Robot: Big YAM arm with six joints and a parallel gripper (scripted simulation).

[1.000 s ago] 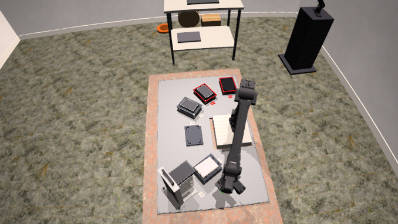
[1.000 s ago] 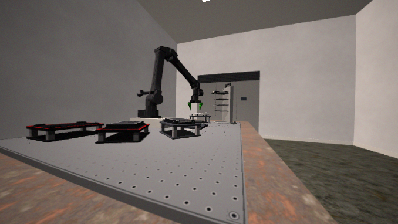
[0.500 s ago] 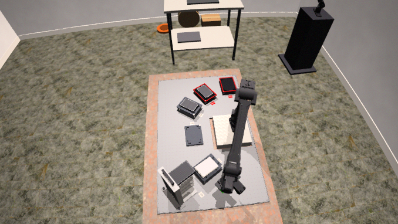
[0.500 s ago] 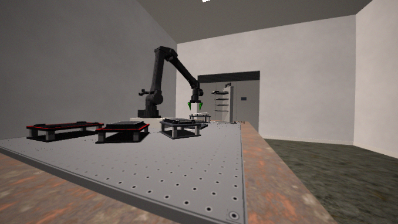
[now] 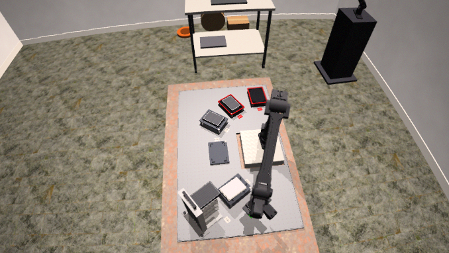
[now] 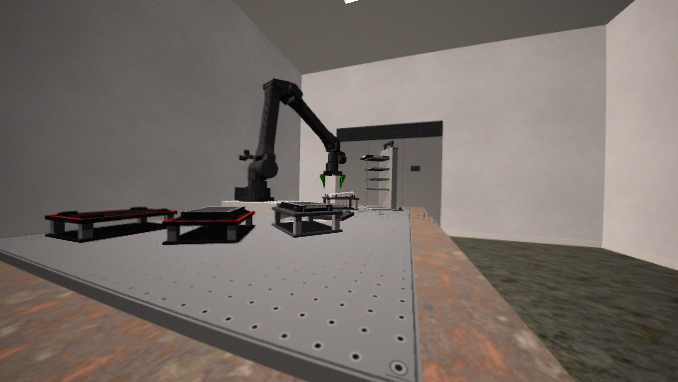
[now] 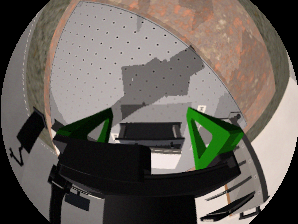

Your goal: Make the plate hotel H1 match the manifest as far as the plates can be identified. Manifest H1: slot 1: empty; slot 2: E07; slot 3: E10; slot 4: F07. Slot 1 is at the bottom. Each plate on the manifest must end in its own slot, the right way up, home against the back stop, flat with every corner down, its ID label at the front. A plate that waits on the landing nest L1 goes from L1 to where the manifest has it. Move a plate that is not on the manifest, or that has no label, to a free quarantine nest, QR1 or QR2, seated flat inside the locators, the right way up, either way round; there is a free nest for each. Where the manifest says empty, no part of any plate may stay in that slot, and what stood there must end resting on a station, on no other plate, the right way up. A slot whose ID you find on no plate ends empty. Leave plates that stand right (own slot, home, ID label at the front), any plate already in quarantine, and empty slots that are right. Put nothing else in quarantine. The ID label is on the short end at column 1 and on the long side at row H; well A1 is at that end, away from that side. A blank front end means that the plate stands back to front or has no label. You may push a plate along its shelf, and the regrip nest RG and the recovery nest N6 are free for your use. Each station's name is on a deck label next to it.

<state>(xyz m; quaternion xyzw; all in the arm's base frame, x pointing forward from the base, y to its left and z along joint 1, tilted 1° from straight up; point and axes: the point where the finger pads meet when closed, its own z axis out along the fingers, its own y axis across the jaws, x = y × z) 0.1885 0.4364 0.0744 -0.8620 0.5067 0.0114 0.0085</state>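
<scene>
Right now the white plate is 90 mm ahead of my hand, 150 mm to the right of it and 40 mm below it. The rest, counted from my hand: plate hotel H1: 310 mm ahead, 20 mm to the right, 40 mm above; then N6 deck label: 120 mm ahead, 540 mm to the right, 110 mm below; then H1 deck label: 150 mm ahead, 110 mm below.
</scene>
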